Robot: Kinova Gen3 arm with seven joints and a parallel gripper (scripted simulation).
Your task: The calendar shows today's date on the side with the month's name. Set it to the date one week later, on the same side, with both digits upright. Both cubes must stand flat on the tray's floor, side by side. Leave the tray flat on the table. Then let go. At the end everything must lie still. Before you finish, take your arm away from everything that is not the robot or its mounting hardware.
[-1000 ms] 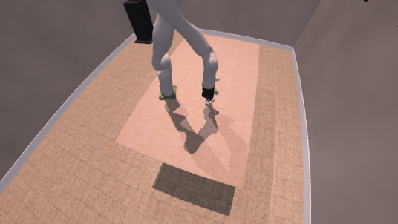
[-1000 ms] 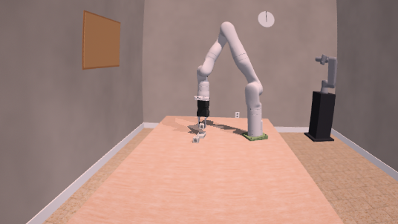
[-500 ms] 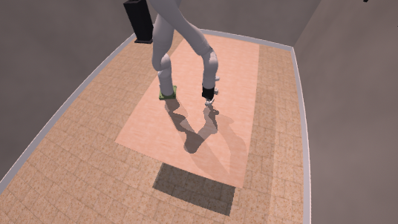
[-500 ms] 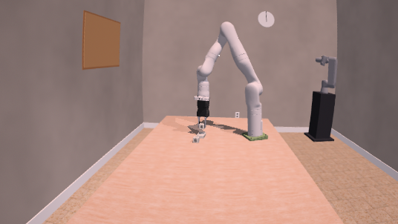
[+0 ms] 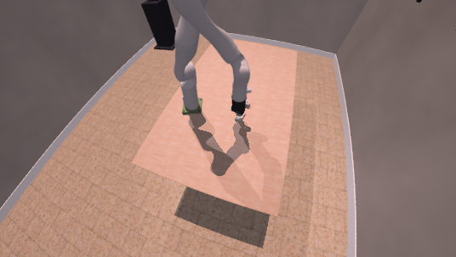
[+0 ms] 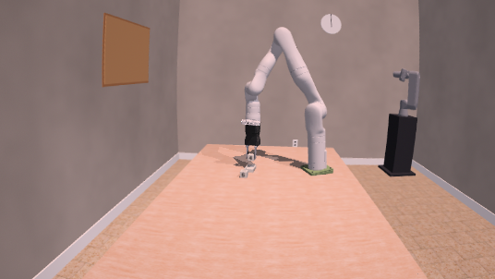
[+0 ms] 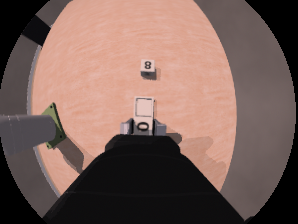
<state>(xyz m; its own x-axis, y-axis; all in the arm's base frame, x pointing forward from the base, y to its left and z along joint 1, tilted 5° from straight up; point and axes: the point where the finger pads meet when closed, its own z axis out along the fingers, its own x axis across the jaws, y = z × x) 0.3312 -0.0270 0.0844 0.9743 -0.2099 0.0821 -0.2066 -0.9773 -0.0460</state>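
Now: the tray 20 mm to the left of my hand and 60 mm below it.
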